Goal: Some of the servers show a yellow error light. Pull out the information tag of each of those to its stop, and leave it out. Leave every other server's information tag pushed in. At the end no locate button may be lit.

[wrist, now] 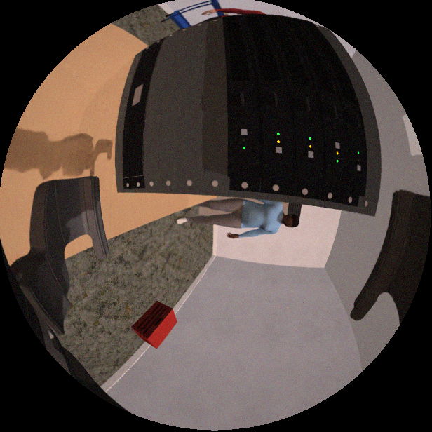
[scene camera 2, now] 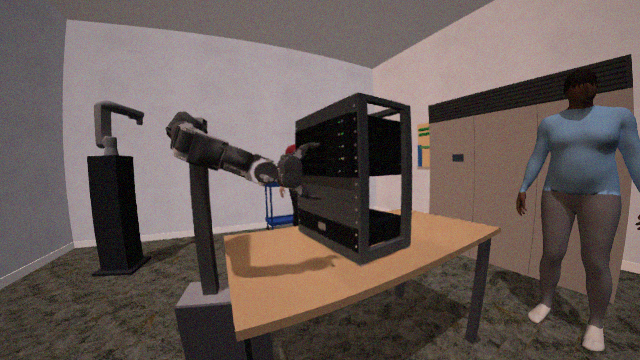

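Note:
The rack (scene camera 2: pixel 364 200) (wrist: pixel 215 125) holds a stack of black servers, seen sideways in the wrist view. Yellow lights (wrist: pixel 278 141) (wrist: pixel 310 146) (wrist: pixel 337 153) show on three servers. The server nearest the grey panels has a green light (wrist: pixel 244 148), and the one at the far right has a green light (wrist: pixel 358 153); no yellow shows on either. Each server has a small pale square (wrist: pixel 278 150). Faint slim outlines (wrist: pixel 243 98) show farther up; whether they are tags is unclear. No lit locate button can be made out. My gripper (scene camera 2: pixel 312 172) (wrist: pixel 202 242) is open and empty before the rack front.
The rack stands on the wooden table (scene camera 2: pixel 280 300) (wrist: pixel 65 90). Grey blank panels (scene camera 2: pixel 330 197) (wrist: pixel 175 115) lie below the servers. A person in blue (scene camera 2: pixel 582 150) (wrist: pixel 260 216) stands beyond the table. A blue cart (scene camera 2: pixel 280 220) is behind. A red box (wrist: pixel 155 325) is on the floor.

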